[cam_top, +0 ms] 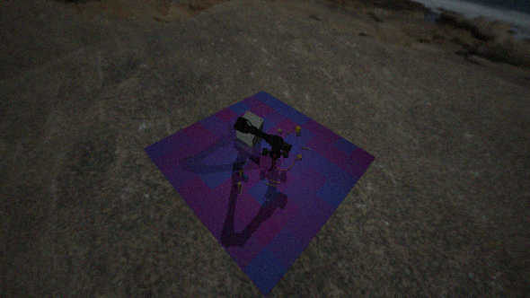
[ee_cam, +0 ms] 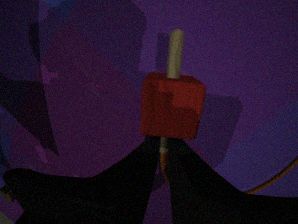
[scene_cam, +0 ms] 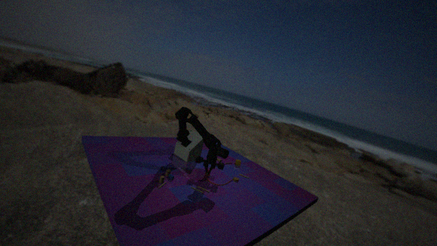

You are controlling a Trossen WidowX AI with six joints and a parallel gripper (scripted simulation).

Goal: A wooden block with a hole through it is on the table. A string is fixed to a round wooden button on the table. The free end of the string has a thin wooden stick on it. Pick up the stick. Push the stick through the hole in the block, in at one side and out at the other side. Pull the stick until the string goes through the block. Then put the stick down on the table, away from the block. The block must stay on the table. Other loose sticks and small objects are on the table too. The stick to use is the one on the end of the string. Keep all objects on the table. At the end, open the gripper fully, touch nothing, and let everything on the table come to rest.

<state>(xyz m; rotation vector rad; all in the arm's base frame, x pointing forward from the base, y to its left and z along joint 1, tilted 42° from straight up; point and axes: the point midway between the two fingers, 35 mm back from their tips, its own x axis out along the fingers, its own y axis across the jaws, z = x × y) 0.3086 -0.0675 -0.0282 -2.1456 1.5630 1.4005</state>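
My gripper tip is 2 cm past the red block and 2 cm to the right of it. From my gripper tip the other things lie so: yellow cube: 6 cm behind, 42 cm to the left, 1 cm above; then blue piece: 6 cm behind, 25 cm to the right; then round button: 12 cm ahead, 17 cm to the left, 1 cm below.
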